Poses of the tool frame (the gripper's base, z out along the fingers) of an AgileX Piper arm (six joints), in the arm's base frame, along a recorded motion.
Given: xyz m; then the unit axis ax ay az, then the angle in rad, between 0 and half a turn.
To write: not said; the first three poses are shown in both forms.
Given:
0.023 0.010 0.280 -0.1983 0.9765 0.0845 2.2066
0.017 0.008 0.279 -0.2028 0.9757 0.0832 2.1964
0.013 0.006 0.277 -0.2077 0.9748 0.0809 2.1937
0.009 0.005 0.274 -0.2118 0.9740 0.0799 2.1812
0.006 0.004 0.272 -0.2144 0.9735 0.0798 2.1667
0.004 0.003 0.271 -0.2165 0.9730 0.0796 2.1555
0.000 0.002 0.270 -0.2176 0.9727 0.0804 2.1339
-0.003 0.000 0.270 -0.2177 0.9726 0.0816 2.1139
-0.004 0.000 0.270 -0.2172 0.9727 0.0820 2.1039
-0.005 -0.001 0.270 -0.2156 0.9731 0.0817 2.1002
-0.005 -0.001 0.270 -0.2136 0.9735 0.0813 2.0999
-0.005 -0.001 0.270 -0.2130 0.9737 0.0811 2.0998
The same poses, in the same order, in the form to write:
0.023 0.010 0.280 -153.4 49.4 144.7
0.017 0.008 0.279 -153.0 49.8 143.8
0.013 0.006 0.277 -152.9 49.9 143.1
0.009 0.005 0.274 -152.3 50.5 142.2
0.006 0.004 0.272 -151.5 51.2 141.3
0.004 0.003 0.271 -151.0 51.7 140.6
0.000 0.002 0.270 -149.9 52.7 139.6
-0.003 0.000 0.270 -148.8 53.7 138.7
-0.004 0.000 0.270 -148.3 54.2 138.3
-0.005 -0.001 0.270 -148.3 54.4 138.4
-0.005 -0.001 0.270 -148.5 54.5 138.7
-0.005 -0.001 0.270 -148.5 54.5 138.8

